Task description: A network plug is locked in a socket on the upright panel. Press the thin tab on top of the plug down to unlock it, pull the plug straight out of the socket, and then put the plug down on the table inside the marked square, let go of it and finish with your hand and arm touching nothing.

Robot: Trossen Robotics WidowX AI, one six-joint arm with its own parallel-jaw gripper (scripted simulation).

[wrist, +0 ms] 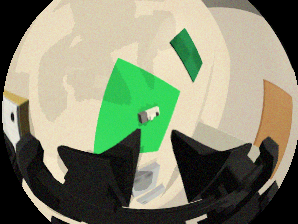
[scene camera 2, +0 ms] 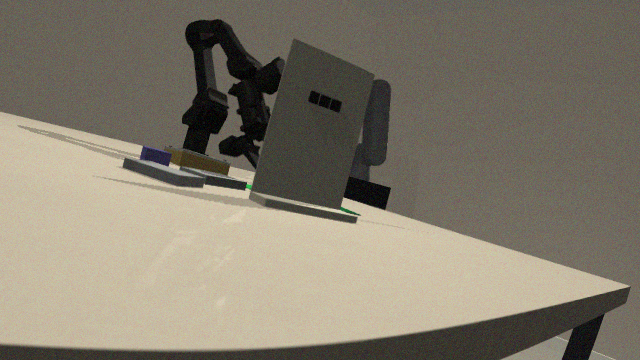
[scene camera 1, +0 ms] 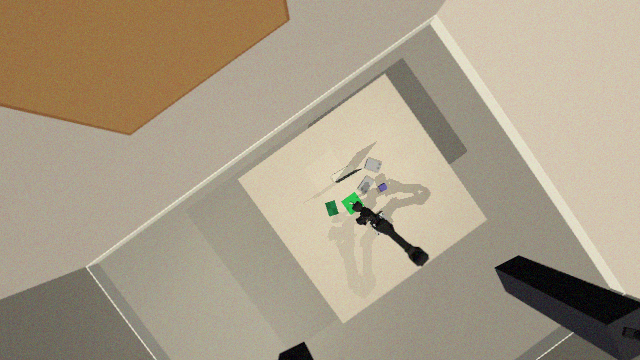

Labels:
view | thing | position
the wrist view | my gripper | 156, 133
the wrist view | dark green patch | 183, 43
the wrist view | upright panel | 212, 137
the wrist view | green marked square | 130, 90
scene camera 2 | my gripper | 267, 170
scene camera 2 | grey plate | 179, 178

